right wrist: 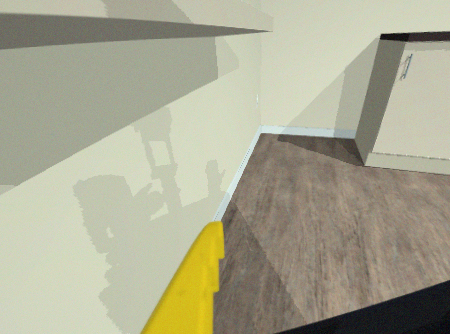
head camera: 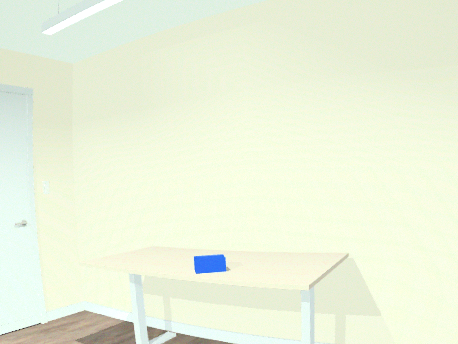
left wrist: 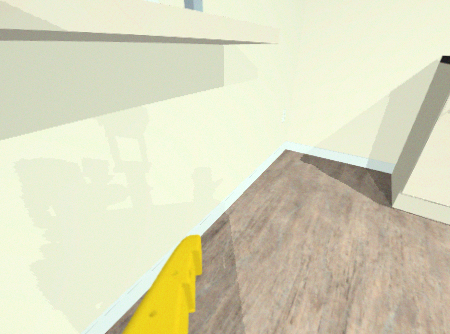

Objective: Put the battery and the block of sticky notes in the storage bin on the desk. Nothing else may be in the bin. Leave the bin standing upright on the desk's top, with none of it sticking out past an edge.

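Places are measured from the left arm's base along level axes (x ahead, y left, z up), in centimetres.
Where they show: left hand at its tool point: (left wrist: 200, 249); right hand at its tool point: (right wrist: 222, 234).
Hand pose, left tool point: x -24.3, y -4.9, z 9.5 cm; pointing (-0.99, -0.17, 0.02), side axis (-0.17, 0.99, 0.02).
After its pixels a point has its place.
The blue storage bin (head camera: 210, 264) @[x 212.4, y 1.7, z -1.0 cm] stands upright on the light wooden desk (head camera: 280, 267) @[x 215.9, y -34.9, z -5.5 cm] in the head view, near the middle of its top. Its inside is hidden from this low angle. The battery and the sticky notes cannot be made out in these views. My left gripper (left wrist: 195, 241) is open and empty; one yellow notched jaw shows low in the left wrist view. My right gripper (right wrist: 217, 227) is open and empty; one yellow notched jaw shows in the right wrist view. Both grippers are away from the bin, below the level of a wall shelf.
A long shelf or ledge (left wrist: 125, 25) @[x -57.3, y -22.0, z 18.7 cm] (right wrist: 150, 24) @[x -45.2, y -30.7, z 17.5 cm] juts out at upper left, with part of a blue-grey thing (left wrist: 193, 4) @[x -78.1, y -15.2, z 24.5 cm] above it. A pale cabinet (left wrist: 425, 150) @[x -131.3, y 99.0, z -32.7 cm] (right wrist: 410, 105) @[x -125.2, y 109.4, z -26.8 cm] stands at right on the wood floor. A door (head camera: 15, 200) @[x 308.8, y 174.0, z 34.4 cm] is at the head view's left.
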